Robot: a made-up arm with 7 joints. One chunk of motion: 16 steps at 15 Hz.
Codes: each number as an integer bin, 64 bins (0 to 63) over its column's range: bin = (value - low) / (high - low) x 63, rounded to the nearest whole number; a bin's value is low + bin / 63 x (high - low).
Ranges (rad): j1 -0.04..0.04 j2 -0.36..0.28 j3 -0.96..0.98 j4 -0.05..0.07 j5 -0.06..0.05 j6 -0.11..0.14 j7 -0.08..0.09
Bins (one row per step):
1: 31 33 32 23 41 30 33
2: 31 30 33 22 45 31 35
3: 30 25 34 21 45 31 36
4: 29 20 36 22 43 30 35
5: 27 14 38 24 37 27 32
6: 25 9 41 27 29 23 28
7: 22 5 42 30 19 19 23
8: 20 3 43 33 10 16 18
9: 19 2 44 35 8 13 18
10: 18 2 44 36 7 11 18
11: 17 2 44 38 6 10 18
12: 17 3 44 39 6 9 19
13: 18 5 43 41 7 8 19
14: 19 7 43 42 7 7 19
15: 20 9 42 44 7 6 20
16: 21 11 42 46 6 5 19
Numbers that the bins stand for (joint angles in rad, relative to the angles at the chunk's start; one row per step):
1: -0.0006 -0.0248 0.0254 -0.0062 0.0116 0.0090 0.0090
2: -0.0006 -0.0552 0.0562 -0.0081 0.0186 0.0130 0.0144
3: -0.0019 -0.1060 0.0870 -0.0100 0.0186 0.0130 0.0171
4: -0.0032 -0.1568 0.1486 -0.0081 0.0151 0.0090 0.0144
5: -0.0057 -0.2178 0.2102 -0.0043 0.0046 -0.0029 0.0063
6: -0.0083 -0.2686 0.3025 0.0014 -0.0094 -0.0187 -0.0044
7: -0.0121 -0.3092 0.3333 0.0071 -0.0268 -0.0346 -0.0179
8: -0.0146 -0.3295 0.3641 0.0129 -0.0425 -0.0465 -0.0314
9: -0.0159 -0.3397 0.3949 0.0167 -0.0460 -0.0584 -0.0314
10: -0.0171 -0.3397 0.3949 0.0186 -0.0478 -0.0663 -0.0314
11: -0.0184 -0.3397 0.3949 0.0224 -0.0495 -0.0703 -0.0314
12: -0.0184 -0.3295 0.3949 0.0243 -0.0495 -0.0743 -0.0287
13: -0.0171 -0.3092 0.3641 0.0281 -0.0478 -0.0783 -0.0287
14: -0.0159 -0.2889 0.3641 0.0300 -0.0478 -0.0822 -0.0287
15: -0.0146 -0.2686 0.3333 0.0338 -0.0478 -0.0862 -0.0260
16: -0.0133 -0.2483 0.3333 0.0376 -0.0495 -0.0902 -0.0287

